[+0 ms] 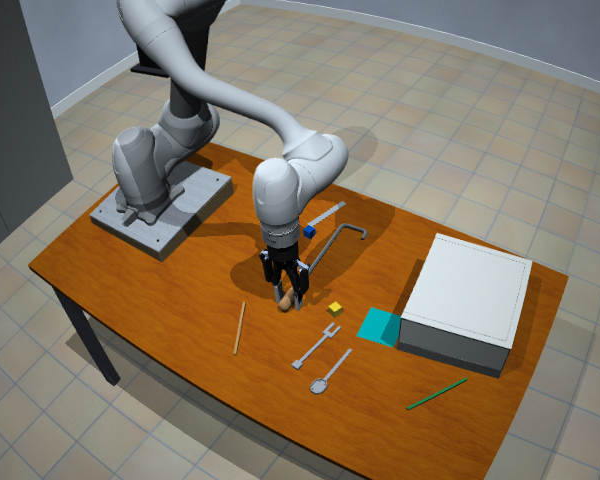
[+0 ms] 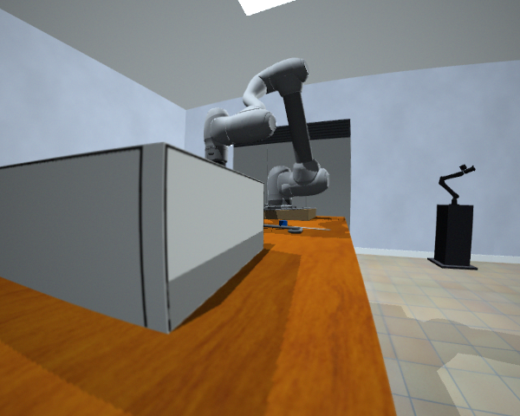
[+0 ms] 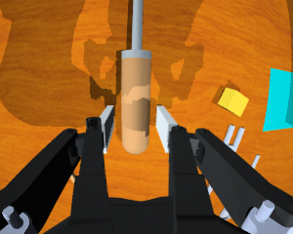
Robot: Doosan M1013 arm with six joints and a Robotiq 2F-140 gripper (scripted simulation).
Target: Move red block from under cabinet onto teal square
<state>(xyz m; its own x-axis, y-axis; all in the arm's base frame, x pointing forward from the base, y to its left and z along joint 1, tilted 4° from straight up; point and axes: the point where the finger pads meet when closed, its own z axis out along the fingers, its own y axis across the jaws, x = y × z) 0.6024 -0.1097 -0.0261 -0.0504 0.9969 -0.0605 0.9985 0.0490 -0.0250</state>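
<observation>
The blue cube is 250 mm to the left of my hand, 90 mm behind it and 20 mm below it. Also, from my hand: hook tool 160 mm to the left, 30 mm ahead, 20 mm below; then wooden stick 140 mm to the right, 70 mm behind, 30 mm below; then yellow cube 120 mm ahead, 30 mm to the left, 20 mm below.
</observation>
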